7 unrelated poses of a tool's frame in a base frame.
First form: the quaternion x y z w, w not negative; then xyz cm.
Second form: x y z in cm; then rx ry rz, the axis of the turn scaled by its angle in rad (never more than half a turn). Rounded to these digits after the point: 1 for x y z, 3 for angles.
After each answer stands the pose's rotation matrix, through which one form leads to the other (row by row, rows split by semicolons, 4 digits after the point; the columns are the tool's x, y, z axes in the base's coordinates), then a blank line. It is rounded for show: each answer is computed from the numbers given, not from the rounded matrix.
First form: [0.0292 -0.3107 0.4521 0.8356 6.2 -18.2 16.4]
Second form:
[6.2 -18.2 16.4 0.062 -0.658 0.957]
0.3981 -0.7737 -0.4928; 0.7374 0.5895 -0.3297; 0.5456 -0.2321 0.8052

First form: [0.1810 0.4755 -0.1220 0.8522 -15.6 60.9 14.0]
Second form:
[-15.6 60.9 14.0 0.381 1.001 -0.257]
0.5180 0.3801 0.7663; -0.0358 0.9047 -0.4245; -0.8546 0.1925 0.4823

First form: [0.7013 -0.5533 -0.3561 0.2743 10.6 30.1 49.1]
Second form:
[10.6 30.1 49.1 1.886 -1.488 -0.958]
0.1341 -0.5807 -0.8030; -0.9714 -0.2372 0.0093; -0.1959 0.7788 -0.5959

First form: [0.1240 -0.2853 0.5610 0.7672 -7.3 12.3 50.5]
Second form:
[-7.3 12.3 50.5 0.269 -0.619 1.218]
0.2078 -0.9315 -0.2986; 0.7900 0.3399 -0.5103; 0.5768 -0.1298 0.8065

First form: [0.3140 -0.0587 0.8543 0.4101 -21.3 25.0 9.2]
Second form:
[-21.3 25.0 9.2 0.791 -0.148 2.151]
-0.4665 -0.7375 0.4883; 0.6638 -0.6568 -0.3578; 0.5846 0.1572 0.7959

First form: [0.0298 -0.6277 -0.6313 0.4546 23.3 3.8 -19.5]
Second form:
[23.3 3.8 -19.5 0.074 -1.549 -1.558]
-0.5849 0.5365 -0.6083; -0.6113 0.2012 0.7654; 0.5330 0.8195 0.2103

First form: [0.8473 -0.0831 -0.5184 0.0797 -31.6 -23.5 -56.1]
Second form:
[-31.6 -23.5 -56.1 2.535 -0.249 -1.551]
0.4487 -0.0582 -0.8918; -0.2235 -0.9735 -0.0489; -0.8653 0.2212 -0.4498

